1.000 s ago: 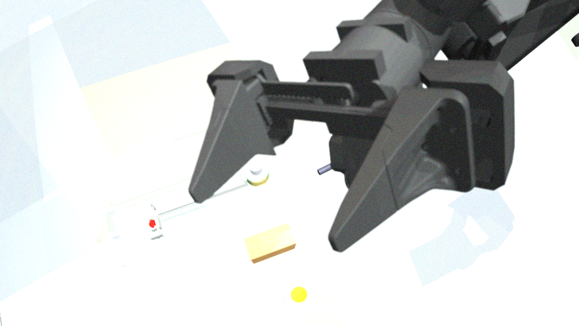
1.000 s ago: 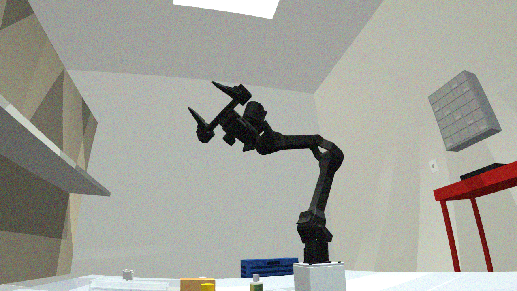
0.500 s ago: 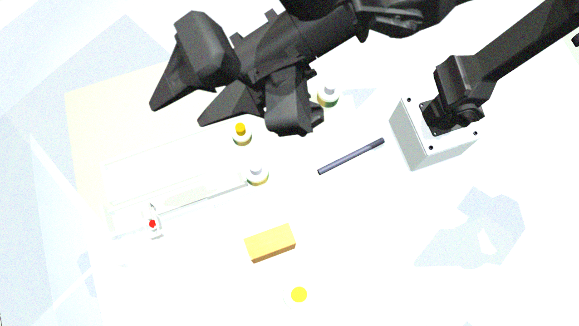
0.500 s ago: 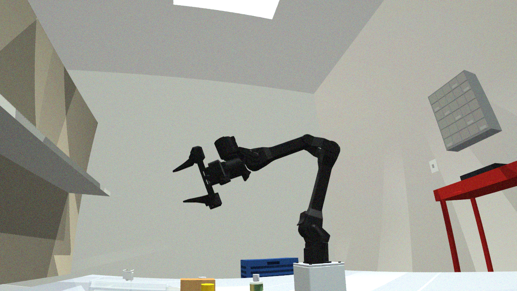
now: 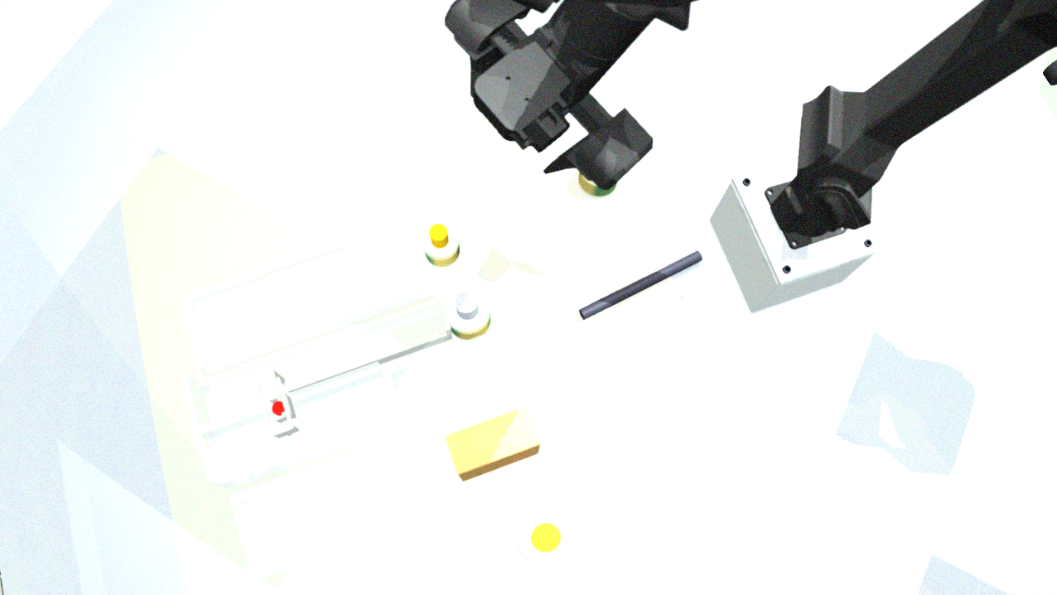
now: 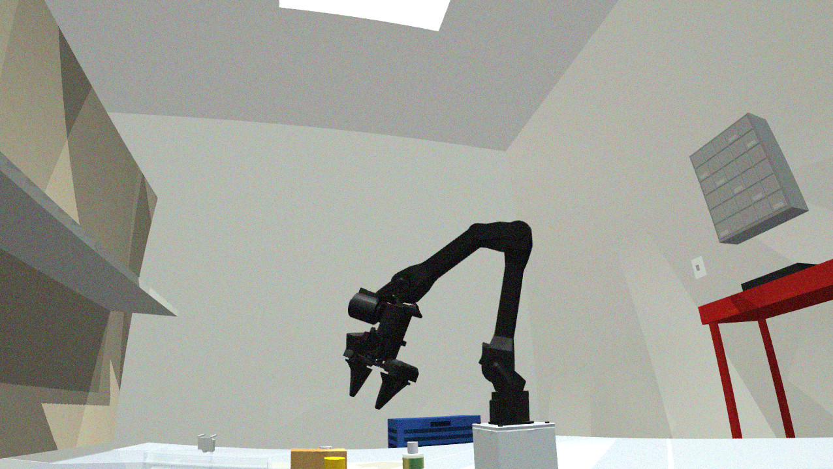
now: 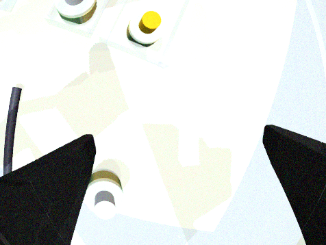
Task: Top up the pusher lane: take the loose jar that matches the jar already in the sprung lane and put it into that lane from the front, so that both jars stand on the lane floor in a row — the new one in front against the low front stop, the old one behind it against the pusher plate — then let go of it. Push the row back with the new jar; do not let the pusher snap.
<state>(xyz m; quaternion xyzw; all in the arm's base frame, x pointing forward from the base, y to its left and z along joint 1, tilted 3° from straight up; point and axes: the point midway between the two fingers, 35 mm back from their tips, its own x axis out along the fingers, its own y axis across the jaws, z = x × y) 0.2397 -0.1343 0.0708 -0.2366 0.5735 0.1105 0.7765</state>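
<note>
The dark rod is 140 mm below my gripper tip, 130 mm to the left of it and 100 mm behind it. The rest, counted from my gripper tip: clear sprung lane 230 mm ahead, 140 mm to the left, 120 mm below; red mark 270 mm ahead, 150 mm to the left, 70 mm below.
</note>
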